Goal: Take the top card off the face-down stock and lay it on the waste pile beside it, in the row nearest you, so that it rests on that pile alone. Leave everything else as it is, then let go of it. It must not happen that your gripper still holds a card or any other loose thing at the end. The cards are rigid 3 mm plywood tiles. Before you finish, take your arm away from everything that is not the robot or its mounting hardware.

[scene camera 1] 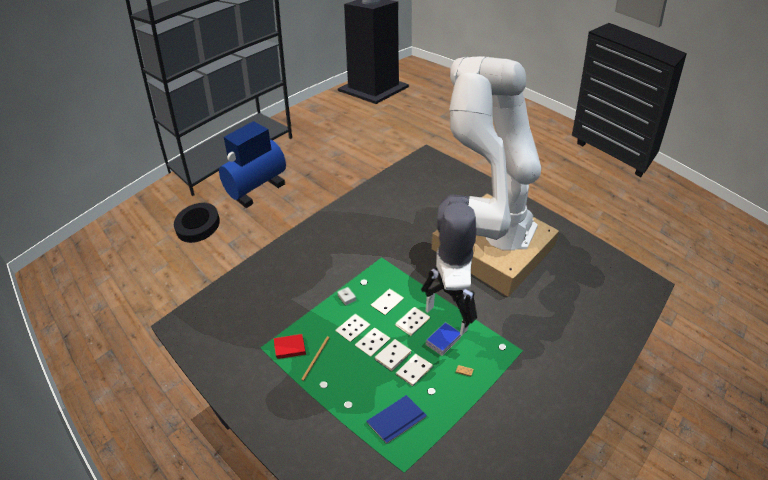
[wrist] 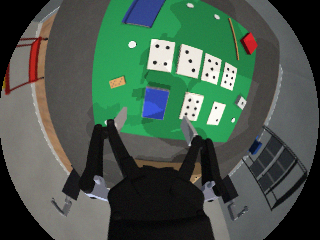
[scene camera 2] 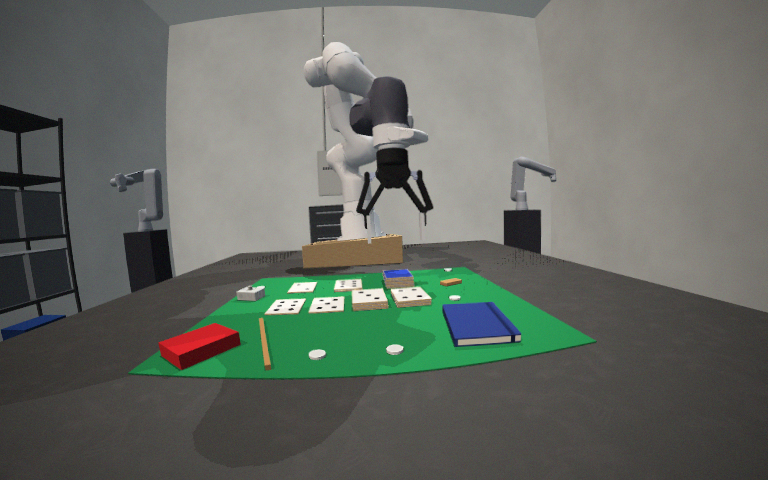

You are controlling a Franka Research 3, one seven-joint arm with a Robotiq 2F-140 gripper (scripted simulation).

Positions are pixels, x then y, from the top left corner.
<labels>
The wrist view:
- my gripper: 155,117
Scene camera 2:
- my gripper: 396,241
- red block: 183,351
</labels>
